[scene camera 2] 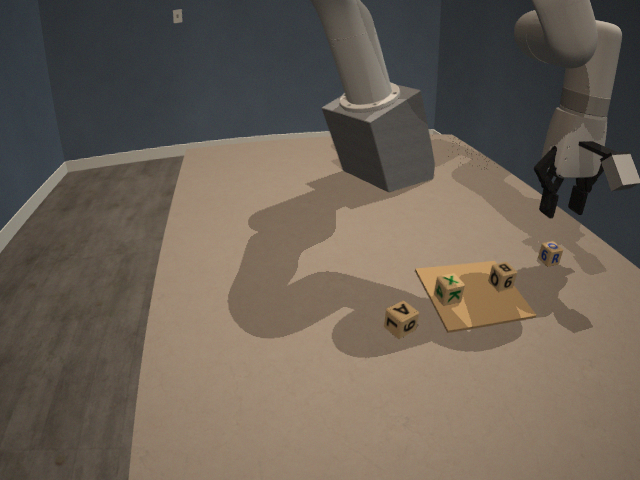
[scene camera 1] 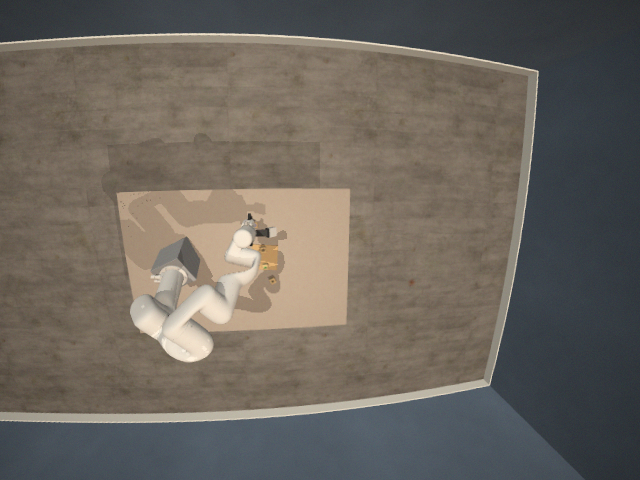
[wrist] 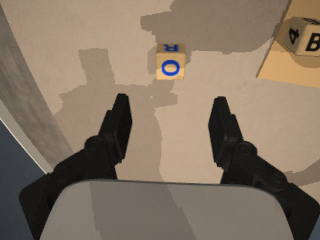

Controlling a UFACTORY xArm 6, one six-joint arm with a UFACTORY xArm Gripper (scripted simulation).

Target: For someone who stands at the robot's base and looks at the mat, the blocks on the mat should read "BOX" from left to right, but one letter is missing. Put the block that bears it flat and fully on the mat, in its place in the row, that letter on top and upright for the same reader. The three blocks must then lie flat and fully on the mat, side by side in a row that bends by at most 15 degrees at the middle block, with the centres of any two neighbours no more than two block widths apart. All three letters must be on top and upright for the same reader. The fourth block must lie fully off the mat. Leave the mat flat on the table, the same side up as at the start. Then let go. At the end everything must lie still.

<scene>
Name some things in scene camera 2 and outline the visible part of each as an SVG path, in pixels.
My gripper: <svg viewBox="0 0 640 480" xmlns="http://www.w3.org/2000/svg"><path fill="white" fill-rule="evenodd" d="M607 117L579 113L561 105L555 109L546 135L541 160L534 167L541 187L544 188L539 210L548 218L554 217L559 195L556 193L564 178L576 178L576 185L573 186L568 207L578 215L583 214L588 193L591 192L593 184L603 171L611 191L630 189L640 184L640 178L630 152L616 152L605 147Z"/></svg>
An orange mat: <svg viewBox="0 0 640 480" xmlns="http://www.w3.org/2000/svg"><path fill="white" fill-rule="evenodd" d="M536 314L514 285L511 289L498 292L488 282L491 267L493 264L497 264L495 261L415 269L447 333L536 318ZM455 273L465 284L462 300L458 303L443 306L434 295L436 279L441 275Z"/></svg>
</scene>
